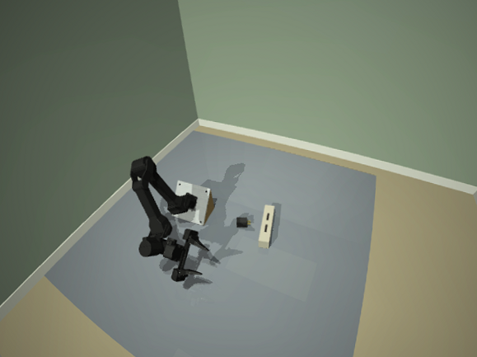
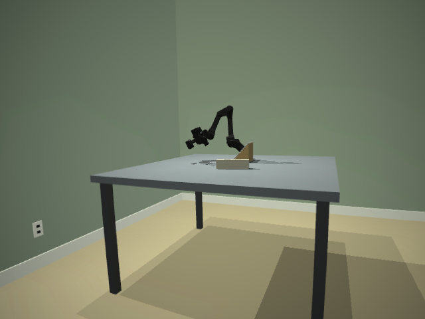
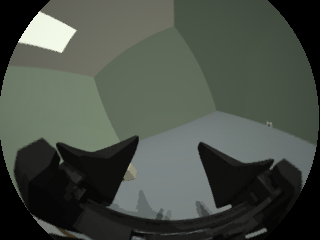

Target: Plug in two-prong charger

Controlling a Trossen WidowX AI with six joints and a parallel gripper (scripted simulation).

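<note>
My gripper tip is now 310 mm to the right of the black two-prong charger, 160 mm above it and 10 mm past it.
</note>
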